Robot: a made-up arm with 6 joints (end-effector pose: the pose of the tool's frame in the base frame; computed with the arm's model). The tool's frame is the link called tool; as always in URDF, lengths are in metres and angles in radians.
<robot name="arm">
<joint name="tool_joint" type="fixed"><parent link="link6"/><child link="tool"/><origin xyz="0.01 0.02 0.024" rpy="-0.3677 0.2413 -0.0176"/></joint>
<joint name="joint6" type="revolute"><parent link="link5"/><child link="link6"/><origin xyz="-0.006 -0.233 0.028"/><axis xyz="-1 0 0"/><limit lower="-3.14" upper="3.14"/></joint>
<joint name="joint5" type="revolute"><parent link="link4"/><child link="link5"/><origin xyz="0.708 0.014 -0.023"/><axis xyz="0 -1 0"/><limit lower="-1.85" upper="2.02"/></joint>
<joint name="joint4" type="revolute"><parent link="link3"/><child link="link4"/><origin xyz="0.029 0.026 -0.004"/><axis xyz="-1 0 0"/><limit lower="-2.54" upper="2.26"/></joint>
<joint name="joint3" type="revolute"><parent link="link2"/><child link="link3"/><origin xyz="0.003 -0.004 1.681"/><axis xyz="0 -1 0"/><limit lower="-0.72" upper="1.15"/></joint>
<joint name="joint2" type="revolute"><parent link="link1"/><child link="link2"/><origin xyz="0 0.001 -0.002"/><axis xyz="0 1 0"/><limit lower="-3.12" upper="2.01"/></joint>
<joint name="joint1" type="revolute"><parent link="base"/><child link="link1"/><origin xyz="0.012 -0.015 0.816"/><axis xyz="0 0 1"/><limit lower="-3.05" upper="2.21"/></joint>
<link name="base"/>
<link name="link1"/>
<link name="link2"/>
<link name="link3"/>
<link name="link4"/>
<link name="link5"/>
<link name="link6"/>
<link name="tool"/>
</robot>
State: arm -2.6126 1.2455 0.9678 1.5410 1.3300 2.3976
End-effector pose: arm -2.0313 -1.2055 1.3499 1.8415 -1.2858 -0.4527
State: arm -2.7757 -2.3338 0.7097 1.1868 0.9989 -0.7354
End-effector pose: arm 1.7907 0.7179 -0.4819 2.2312 -0.4602 -0.3023
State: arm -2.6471 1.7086 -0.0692 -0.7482 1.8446 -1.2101
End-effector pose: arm -1.2270 -0.5403 -0.0494 -0.0066 1.0572 2.9304
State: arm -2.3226 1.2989 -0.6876 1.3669 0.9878 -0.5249
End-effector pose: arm -1.0397 -1.1284 0.5473 0.9278 0.5257 -0.6676
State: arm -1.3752 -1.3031 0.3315 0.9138 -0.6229 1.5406
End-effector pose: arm -0.4471 1.7355 1.9965 1.2333 -1.5024 1.9954
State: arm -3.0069 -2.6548 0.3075 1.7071 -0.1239 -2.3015
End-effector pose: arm 1.5707 0.1355 -0.7772 -2.8240 -0.2555 -0.5085
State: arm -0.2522 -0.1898 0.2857 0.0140 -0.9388 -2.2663
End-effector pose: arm 0.3115 -0.3270 2.8051 1.9558 0.1518 -0.3478
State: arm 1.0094 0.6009 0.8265 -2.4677 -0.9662 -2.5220
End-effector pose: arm 0.7369 1.5641 2.2238 -0.7991 -1.5803 0.2704
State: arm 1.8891 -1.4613 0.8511 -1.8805 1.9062 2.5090
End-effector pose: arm 0.5405 -1.9630 1.6865 0.8398 0.5889 0.8556
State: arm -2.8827 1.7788 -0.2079 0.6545 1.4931 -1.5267
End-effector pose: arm -1.4703 -0.2231 -0.2189 1.3107 -1.2704 -1.7159
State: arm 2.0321 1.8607 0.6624 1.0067 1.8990 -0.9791
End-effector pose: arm -0.7675 1.8471 -0.2423 -0.4054 -0.3327 -2.8918
